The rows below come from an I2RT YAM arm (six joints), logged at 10 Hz.
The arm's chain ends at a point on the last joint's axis. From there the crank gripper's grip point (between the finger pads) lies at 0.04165 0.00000 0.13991 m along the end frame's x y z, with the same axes.
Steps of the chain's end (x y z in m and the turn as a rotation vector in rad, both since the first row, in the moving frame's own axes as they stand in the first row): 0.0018, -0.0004, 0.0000, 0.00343, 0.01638, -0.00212; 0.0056, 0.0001, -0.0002, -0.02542, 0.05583, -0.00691; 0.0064, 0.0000, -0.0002, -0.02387, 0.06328, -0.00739; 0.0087, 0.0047, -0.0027, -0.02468, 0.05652, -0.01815; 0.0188, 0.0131, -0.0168, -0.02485, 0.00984, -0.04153; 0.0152, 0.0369, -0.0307, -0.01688, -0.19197, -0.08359; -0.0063, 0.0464, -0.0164, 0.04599, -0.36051, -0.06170
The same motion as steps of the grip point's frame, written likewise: 0.0041, -0.0010, -0.0007, 0.00343, 0.01638, -0.00212; 0.0134, 0.0033, -0.0028, -0.02542, 0.05583, -0.00691; 0.0152, 0.0030, -0.0031, -0.02387, 0.06328, -0.00739; 0.0166, 0.0073, -0.0053, -0.02468, 0.05652, -0.01815; 0.0202, 0.0148, -0.0172, -0.02485, 0.00984, -0.04153; -0.0123, 0.0370, -0.0253, -0.01688, -0.19197, -0.08359; -0.0586, 0.0388, -0.0109, 0.04599, -0.36051, -0.06170
